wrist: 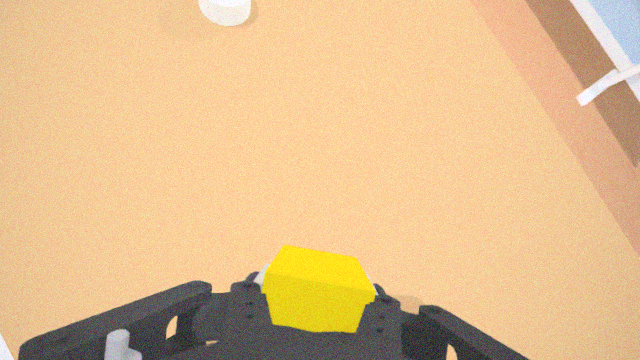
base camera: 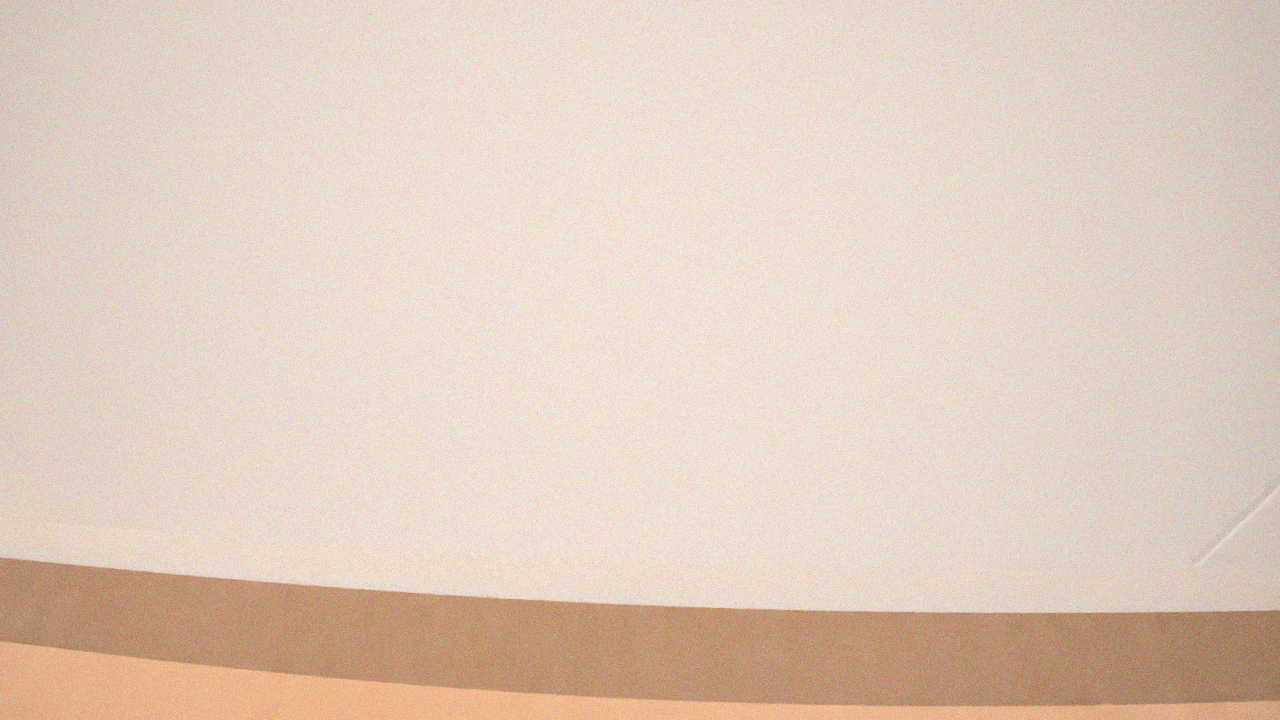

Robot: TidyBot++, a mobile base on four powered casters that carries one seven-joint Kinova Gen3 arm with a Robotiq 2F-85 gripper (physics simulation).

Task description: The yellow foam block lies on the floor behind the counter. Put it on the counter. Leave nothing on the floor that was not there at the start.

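Frame: origin at the arm's base, x ahead, y left, z up, level; centimetres.
Seen in the pictures: gripper, between the fingertips: (wrist: 315, 286).
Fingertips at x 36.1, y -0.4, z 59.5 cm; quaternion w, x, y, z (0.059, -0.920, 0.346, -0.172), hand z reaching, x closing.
Observation:
Offsets run from my fingertips to a thing's top centre. "*": to the spot under its first point. Level surfaces: height alone.
The yellow foam block {* dy +1.4, dx -0.2, dz +3.8 cm} (wrist: 317, 272) is between the fingertips of my gripper (wrist: 315, 286) at the bottom middle of the wrist view. The gripper is shut on it. Behind the block is the broad tan top of the counter {dz -8.2 cm} (wrist: 300, 140); the gap between block and top is hard to judge. In the base view the pale front of the counter (base camera: 626, 295) fills most of the picture. The block and the gripper do not show in the base view.
A white round object {* dy +23.0, dx +8.9, dz -6.4 cm} (wrist: 227, 11) stands on the tan top at the upper edge of the wrist view. At the upper right are a reddish strip (wrist: 545, 95), a brown strip, a white bar-like piece (wrist: 597, 90) and a pale blue area. Orange floor {dz -99.2 cm} (base camera: 223, 694) shows at the base view's bottom.

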